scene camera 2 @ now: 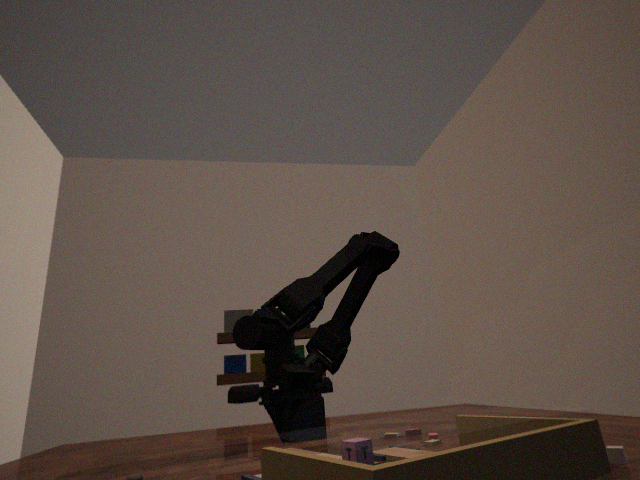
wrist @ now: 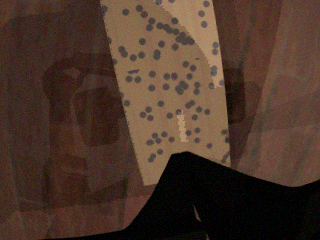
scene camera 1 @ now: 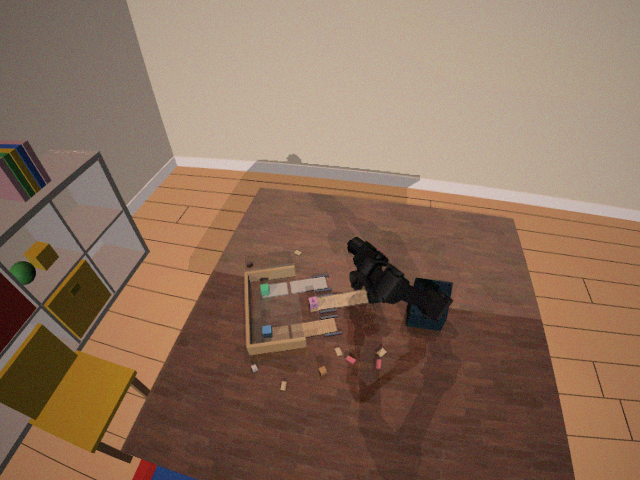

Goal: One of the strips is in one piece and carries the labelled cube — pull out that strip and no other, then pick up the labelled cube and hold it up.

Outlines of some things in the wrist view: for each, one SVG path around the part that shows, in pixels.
My gripper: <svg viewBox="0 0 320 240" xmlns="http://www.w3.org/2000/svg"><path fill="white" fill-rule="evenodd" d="M43 239L207 240L208 235L209 240L320 240L320 180L312 181L312 183L305 184L303 187L284 187L284 185L273 183L273 181L271 183L271 181L257 179L255 176L251 177L243 172L237 172L235 169L227 167L227 165L223 167L223 165L205 159L203 156L197 156L195 153L173 153L167 167L161 173L159 183L153 189L151 197L145 201L147 204L141 208L141 211L137 213L132 223L127 228L124 228L123 231L100 233L100 235L68 237L68 239L65 239L65 237L63 239L59 239L59 237L57 239Z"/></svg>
A tan dotted strip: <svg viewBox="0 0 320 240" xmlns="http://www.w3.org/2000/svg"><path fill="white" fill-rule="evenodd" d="M100 0L101 9L103 9L105 31L107 31L109 49L111 49L112 63L113 67L115 67L117 83L119 83L121 103L123 103L125 119L127 119L129 133L131 133L133 149L135 149L143 185L159 183L161 173L167 167L173 153L191 152L197 156L203 156L205 159L215 161L215 163L223 165L223 167L225 165L231 167L223 60L221 60L219 32L217 32L215 8L213 8L212 0Z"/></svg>
